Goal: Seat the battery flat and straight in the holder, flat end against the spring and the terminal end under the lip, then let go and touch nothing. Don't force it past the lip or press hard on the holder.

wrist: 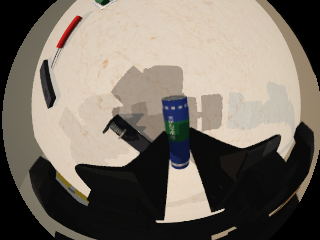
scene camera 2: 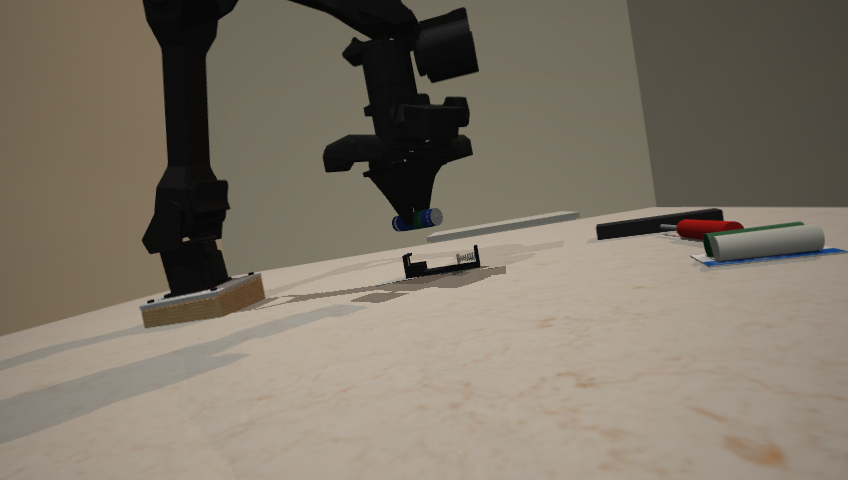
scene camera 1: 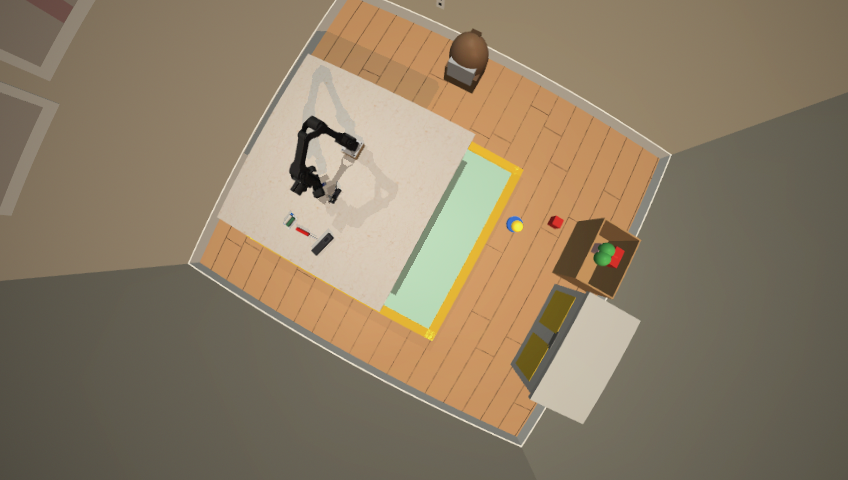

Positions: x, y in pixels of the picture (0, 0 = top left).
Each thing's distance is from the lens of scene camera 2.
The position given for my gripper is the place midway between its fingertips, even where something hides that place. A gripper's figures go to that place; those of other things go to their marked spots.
my gripper (scene camera 2: 416, 224): 0.50 m
battery (scene camera 2: 426, 218): 0.47 m
red-handled tool (scene camera 2: 695, 229): 0.56 m
The marked spots on the battery and the red-handled tool are 0.30 m apart.
